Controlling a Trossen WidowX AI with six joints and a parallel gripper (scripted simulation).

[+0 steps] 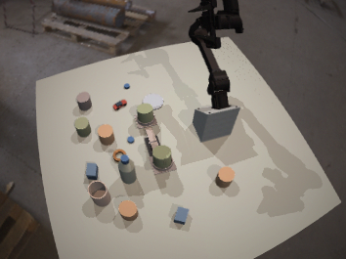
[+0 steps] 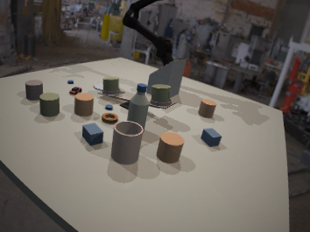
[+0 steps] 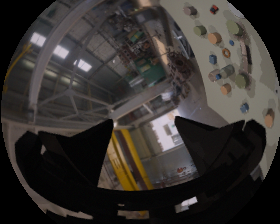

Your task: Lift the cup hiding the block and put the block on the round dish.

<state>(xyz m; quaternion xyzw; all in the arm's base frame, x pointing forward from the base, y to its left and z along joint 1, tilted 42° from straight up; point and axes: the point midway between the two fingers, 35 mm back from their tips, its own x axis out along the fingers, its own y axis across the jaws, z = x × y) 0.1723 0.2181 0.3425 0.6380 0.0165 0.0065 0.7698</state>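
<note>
Right now my gripper tip is 120 mm short of the block, 90 mm to the left of it and 530 mm above it. The rest, counted from my gripper tip: round dish (40 mm ahead, 190 mm to the right, 570 mm below); then toy car (200 mm ahead, 230 mm to the right, 560 mm below); then balance beam (140 mm ahead, 40 mm to the left, 530 mm below).
</note>
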